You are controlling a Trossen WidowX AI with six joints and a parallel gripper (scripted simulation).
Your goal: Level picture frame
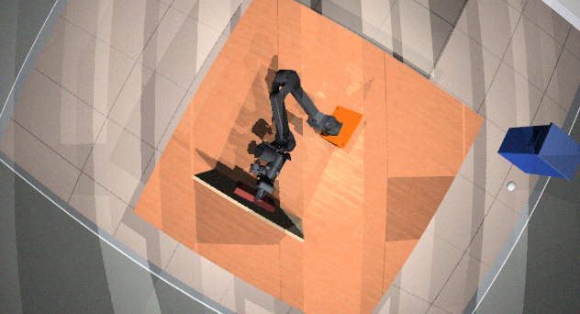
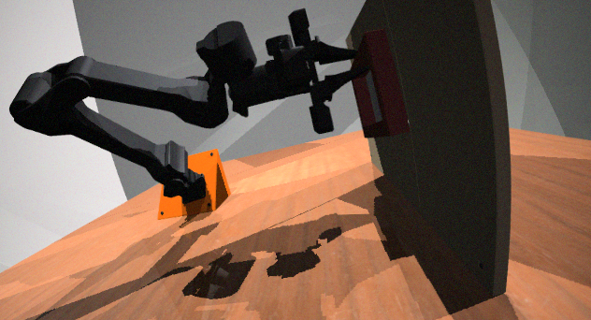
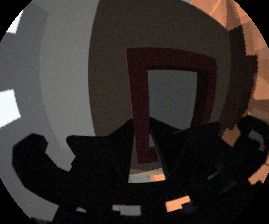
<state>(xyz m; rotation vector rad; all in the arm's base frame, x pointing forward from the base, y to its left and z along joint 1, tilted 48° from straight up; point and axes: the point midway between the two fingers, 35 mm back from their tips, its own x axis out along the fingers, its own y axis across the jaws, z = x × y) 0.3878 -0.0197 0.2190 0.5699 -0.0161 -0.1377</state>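
The dark red picture frame is 5 cm below my gripper tip and 1 cm to the right of it. The rest, counted from my gripper tip: upright wall panel 7 cm below, 2 cm ahead, 1 cm to the right.
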